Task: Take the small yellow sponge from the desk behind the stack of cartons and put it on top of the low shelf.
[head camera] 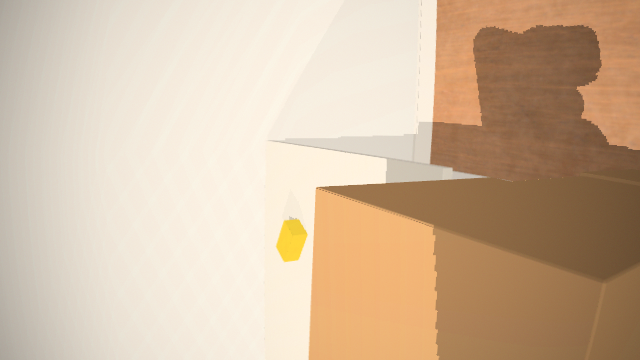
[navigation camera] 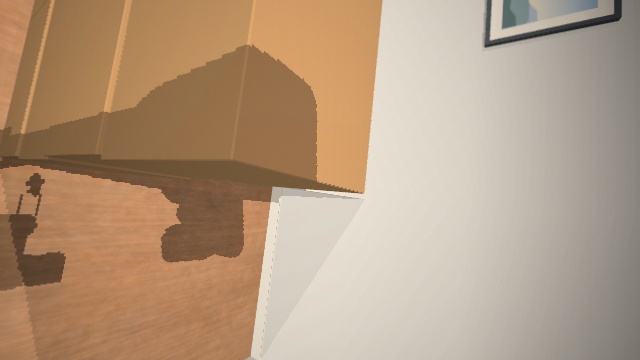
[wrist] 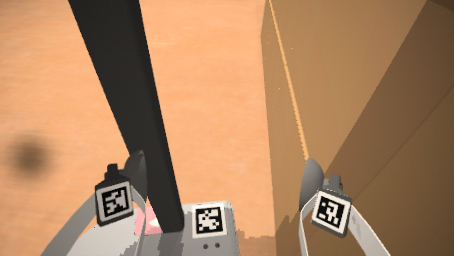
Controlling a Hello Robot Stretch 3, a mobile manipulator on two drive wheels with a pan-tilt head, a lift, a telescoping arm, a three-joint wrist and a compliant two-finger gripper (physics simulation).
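Frame: origin at the robot's base, x ahead, y left, z up, level; metres.
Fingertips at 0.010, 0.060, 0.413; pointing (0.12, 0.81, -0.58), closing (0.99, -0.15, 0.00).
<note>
A point is followed by its place in that frame, as x, y, z.
The small yellow sponge (head camera: 291,241) @(1.129, 0.122, 0.763) shows in the head view on a pale cream surface, just left of a cardboard carton (head camera: 447,277) @(0.262, 0.058, 1.080) that hides what lies to its right. In the wrist view my gripper (wrist: 224,172) @(0.010, 0.060, 0.413) is open and empty. Its two fingers are spread wide and point down over my own base (wrist: 208,225), with a carton's side (wrist: 352,105) close by the right finger. The sponge is not in the wrist view. I cannot make out the low shelf in any view.
The cartons (navigation camera: 235,77) @(0.162, 0.118, 1.071) stand on a wood floor (navigation camera: 157,290) @(0.564, -0.569, 0.001) against a pale wall (navigation camera: 448,193) @(1.381, -0.113, 1.149). A white panel (navigation camera: 304,248) @(1.295, -0.528, 0.334) sits at the foot of the cartons. A framed picture (navigation camera: 521,19) @(1.527, 0.703, 1.404) hangs high on the wall. My black mast (wrist: 134,105) crosses the wrist view.
</note>
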